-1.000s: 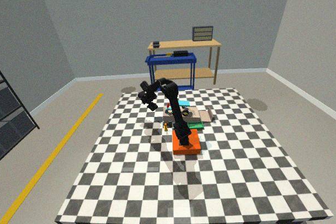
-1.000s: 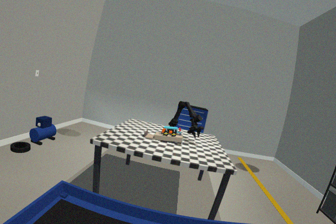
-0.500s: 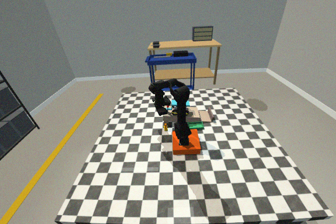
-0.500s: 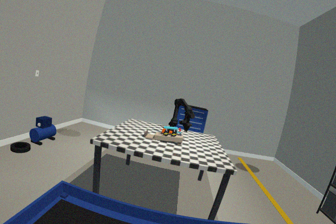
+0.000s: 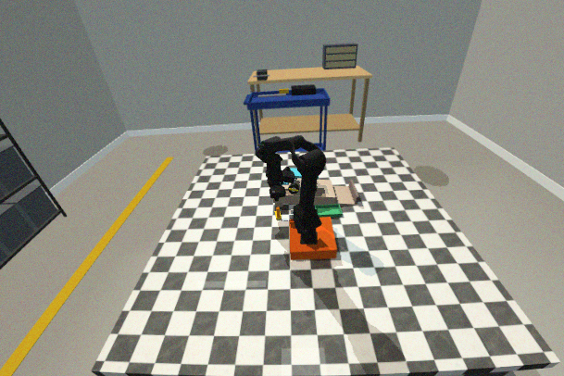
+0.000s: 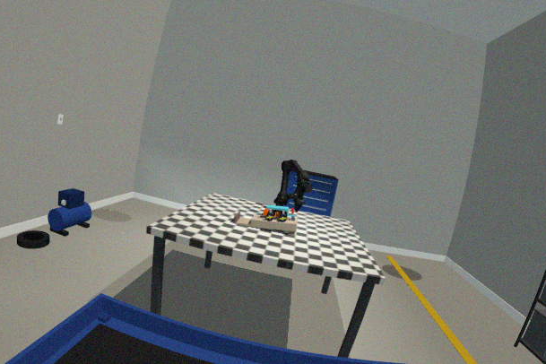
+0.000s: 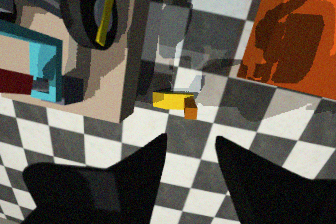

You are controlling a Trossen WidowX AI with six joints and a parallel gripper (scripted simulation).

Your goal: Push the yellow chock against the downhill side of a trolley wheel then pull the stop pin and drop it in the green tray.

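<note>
Right now the yellow chock is 20 mm ahead of my gripper tip and 100 mm below it. Also, from my gripper tip: tan ramp: 160 mm ahead, 110 mm to the right, 70 mm below; then cyan trolley: 160 mm ahead, 100 mm to the right, 10 mm below; then red-headed stop pin: 130 mm ahead, 10 mm to the right, 10 mm above.
</note>
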